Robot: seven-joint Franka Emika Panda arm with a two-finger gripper.
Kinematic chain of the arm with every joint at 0, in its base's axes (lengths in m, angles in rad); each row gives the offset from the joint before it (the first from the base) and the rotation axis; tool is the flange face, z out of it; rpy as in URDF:
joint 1: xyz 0 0 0.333 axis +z
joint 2: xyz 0 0 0 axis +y
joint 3: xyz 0 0 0.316 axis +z
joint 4: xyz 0.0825 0 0 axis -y
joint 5: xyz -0.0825 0 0.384 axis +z
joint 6: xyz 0 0 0 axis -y
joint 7: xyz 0.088 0 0 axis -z
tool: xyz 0 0 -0.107 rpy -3.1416 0 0
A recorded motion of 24 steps. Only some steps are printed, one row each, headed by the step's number.
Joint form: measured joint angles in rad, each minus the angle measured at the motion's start. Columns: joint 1, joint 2, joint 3, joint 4, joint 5, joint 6, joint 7.
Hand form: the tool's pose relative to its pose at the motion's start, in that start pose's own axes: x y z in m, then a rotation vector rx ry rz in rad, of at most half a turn. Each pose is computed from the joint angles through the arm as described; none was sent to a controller.
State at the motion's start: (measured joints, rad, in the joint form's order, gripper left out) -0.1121 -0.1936 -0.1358 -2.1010 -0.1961 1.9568 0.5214
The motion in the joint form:
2: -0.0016 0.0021 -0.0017 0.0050 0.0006 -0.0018 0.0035
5: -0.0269 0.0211 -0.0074 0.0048 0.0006 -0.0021 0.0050
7: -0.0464 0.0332 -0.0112 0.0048 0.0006 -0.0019 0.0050
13: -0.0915 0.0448 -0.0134 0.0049 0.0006 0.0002 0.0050
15: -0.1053 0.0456 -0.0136 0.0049 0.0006 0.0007 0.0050
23: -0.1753 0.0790 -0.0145 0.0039 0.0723 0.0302 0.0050
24: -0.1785 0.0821 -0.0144 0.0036 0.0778 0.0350 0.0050
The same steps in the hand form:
2: 0.0017 0.0013 -0.0008 0.0005 0.0003 0.0075
5: 0.0092 0.0129 0.0112 -0.0127 -0.0200 0.0365
7: 0.0145 0.0221 0.0191 -0.0210 -0.0331 0.0575
13: 0.0235 0.0431 0.0284 -0.0305 -0.0469 0.1023
15: 0.0257 0.0497 0.0298 -0.0320 -0.0489 0.1160
23: 0.0389 0.0751 0.0500 0.0159 -0.0880 0.2118
24: 0.0398 0.0759 0.0515 0.0205 -0.0889 0.2170

